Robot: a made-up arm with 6 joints.
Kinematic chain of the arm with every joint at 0, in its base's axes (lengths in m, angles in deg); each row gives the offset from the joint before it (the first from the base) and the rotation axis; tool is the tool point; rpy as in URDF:
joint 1: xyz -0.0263 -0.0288 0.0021 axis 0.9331 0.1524 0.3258
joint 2: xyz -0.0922 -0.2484 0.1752 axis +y
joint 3: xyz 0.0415 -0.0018 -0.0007 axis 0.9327 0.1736 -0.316
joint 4: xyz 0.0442 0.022 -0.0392 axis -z
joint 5: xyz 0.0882 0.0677 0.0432 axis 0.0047 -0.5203 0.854
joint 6: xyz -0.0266 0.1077 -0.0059 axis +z
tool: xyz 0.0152 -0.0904 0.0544 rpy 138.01 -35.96 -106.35
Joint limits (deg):
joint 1: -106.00..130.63
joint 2: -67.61..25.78
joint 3: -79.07..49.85
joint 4: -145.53..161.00
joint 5: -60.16..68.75
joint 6: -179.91..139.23
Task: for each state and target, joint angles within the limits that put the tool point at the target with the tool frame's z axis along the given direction. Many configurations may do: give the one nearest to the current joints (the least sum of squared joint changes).
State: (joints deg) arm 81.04 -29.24 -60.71 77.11 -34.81 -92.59
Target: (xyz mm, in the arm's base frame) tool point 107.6 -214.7 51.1 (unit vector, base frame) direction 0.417 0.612 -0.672
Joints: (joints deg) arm 38.14 8.12 -59.61 96.69 -1.55 -61.59
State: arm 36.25 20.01 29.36 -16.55 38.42 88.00
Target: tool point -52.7 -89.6 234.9 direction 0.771 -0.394 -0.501
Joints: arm 5.31 -8.76 -2.84 -35.99 27.66 59.57
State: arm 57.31 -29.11 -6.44 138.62 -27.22 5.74
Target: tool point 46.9 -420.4 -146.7 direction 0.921 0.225 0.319
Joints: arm 51.67 -31.03 28.62 142.05 -41.62 -6.98
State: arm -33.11 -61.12 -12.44 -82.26 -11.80 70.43
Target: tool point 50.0 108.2 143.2 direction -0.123 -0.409 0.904
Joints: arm -54.63 -52.93 -34.39 -42.50 -41.23 88.56
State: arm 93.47 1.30 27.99 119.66 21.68 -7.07
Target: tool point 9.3 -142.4 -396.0 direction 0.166 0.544 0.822
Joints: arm 107.46 25.78 36.15 160.75 -22.13 26.88
